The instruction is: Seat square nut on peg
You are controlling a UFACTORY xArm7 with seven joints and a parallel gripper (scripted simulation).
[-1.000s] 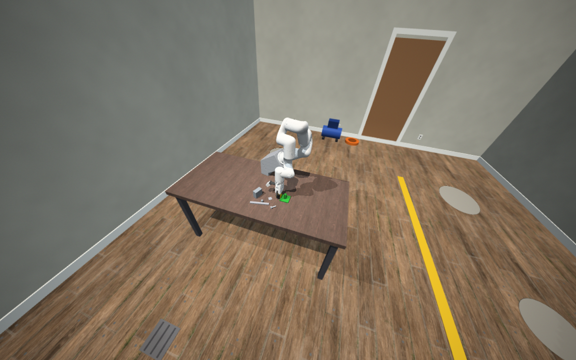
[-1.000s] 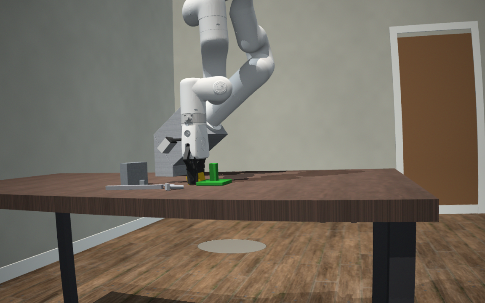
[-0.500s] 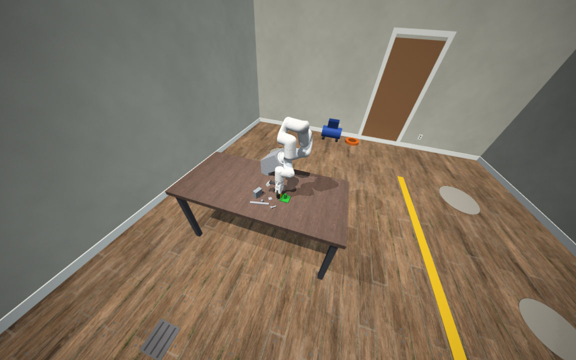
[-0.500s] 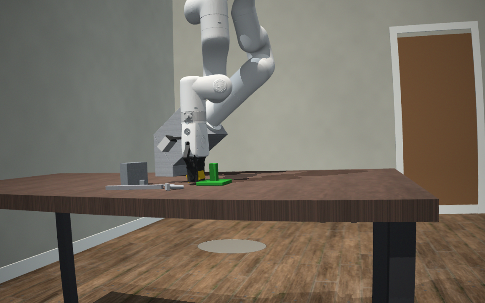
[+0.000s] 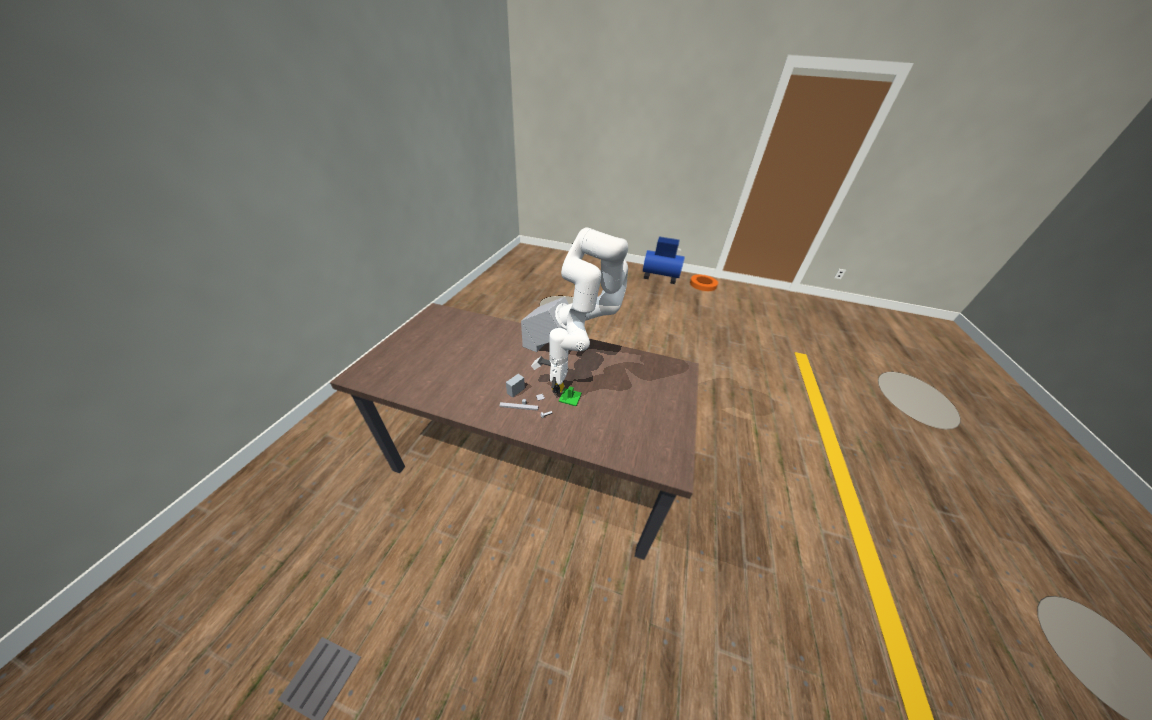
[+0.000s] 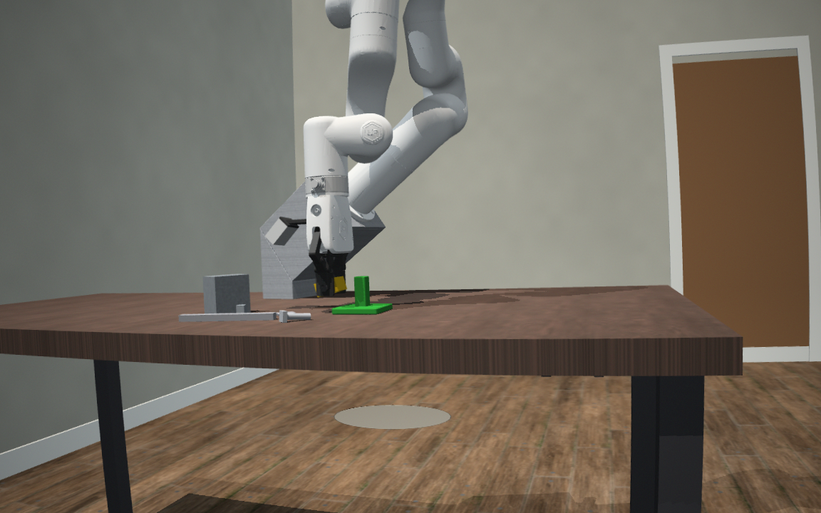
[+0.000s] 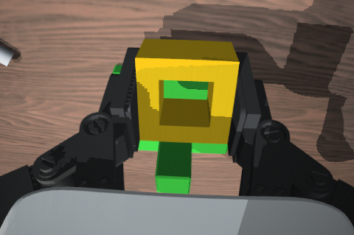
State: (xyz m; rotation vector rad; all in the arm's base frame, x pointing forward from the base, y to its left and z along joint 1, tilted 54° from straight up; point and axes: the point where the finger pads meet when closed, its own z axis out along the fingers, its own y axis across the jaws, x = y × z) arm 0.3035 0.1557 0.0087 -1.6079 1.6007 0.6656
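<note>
My gripper is now 6 cm to the left of the small grey square tile, 5 cm short of it and 5 cm above it. Round my hand: grey bolt 14 cm ahead, 4 cm below; grey block 18 cm to the right, 6 cm ahead, 1 cm below; flat grey bar 14 cm ahead, 12 cm to the right, 4 cm below.
</note>
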